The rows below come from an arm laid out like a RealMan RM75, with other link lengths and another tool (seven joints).
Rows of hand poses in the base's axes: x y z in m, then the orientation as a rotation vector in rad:
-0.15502 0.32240 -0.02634 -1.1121 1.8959 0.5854
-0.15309 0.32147 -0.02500 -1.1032 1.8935 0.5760
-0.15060 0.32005 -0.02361 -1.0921 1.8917 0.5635
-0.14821 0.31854 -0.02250 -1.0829 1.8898 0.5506
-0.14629 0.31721 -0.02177 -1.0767 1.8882 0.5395
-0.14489 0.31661 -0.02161 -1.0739 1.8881 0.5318
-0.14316 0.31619 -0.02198 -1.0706 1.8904 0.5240
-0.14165 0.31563 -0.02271 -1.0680 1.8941 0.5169
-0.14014 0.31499 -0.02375 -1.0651 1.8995 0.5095
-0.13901 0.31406 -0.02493 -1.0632 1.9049 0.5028
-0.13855 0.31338 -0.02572 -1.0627 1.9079 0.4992
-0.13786 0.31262 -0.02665 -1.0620 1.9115 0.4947
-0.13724 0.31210 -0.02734 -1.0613 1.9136 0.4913
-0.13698 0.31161 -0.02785 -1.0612 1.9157 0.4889
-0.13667 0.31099 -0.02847 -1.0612 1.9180 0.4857
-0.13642 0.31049 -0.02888 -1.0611 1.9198 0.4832
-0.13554 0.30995 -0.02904 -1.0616 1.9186 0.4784
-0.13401 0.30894 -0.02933 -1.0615 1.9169 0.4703
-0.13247 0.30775 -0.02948 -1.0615 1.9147 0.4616
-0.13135 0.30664 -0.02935 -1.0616 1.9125 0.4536
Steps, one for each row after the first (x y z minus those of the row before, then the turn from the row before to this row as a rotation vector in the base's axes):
0.00193 -0.00093 0.00134 0.0006 -0.0073 -0.0092
0.00249 -0.00142 0.00139 -0.0002 -0.0085 -0.0120
0.00239 -0.00151 0.00111 -0.0014 -0.0086 -0.0109
0.00192 -0.00133 0.00073 -0.0021 -0.0072 -0.0082
0.00140 -0.00060 0.00016 -0.0027 -0.0040 -0.0049
0.00173 -0.00042 -0.00037 -0.0035 -0.0021 -0.0058
0.00151 -0.00056 -0.00073 -0.0041 -0.0006 -0.0053
0.00151 -0.00064 -0.00104 -0.0049 0.0007 -0.0060
0.00113 -0.00093 -0.00118 -0.0050 0.0011 -0.0051
0.00046 -0.00068 -0.00079 -0.0030 0.0007 -0.0024
0.00069 -0.00076 -0.00093 -0.0036 0.0008 -0.0030
0.00062 -0.00052 -0.00069 -0.0024 0.0001 -0.0022
0.00026 -0.00049 -0.00051 -0.0022 0.0006 -0.0014
0.00031 -0.00062 -0.00062 -0.0027 0.0004 -0.0017
0.00025 -0.00050 -0.00041 -0.0021 0.0003 -0.0014
0.00088 -0.00054 -0.00016 -0.0024 -0.0031 -0.0012
0.00153 -0.00101 -0.00029 -0.0037 -0.0051 -0.0027
0.00154 -0.00119 -0.00015 -0.0039 -0.0058 -0.0028
0.00112 -0.00111 0.00013 -0.0036 -0.0055 -0.0025

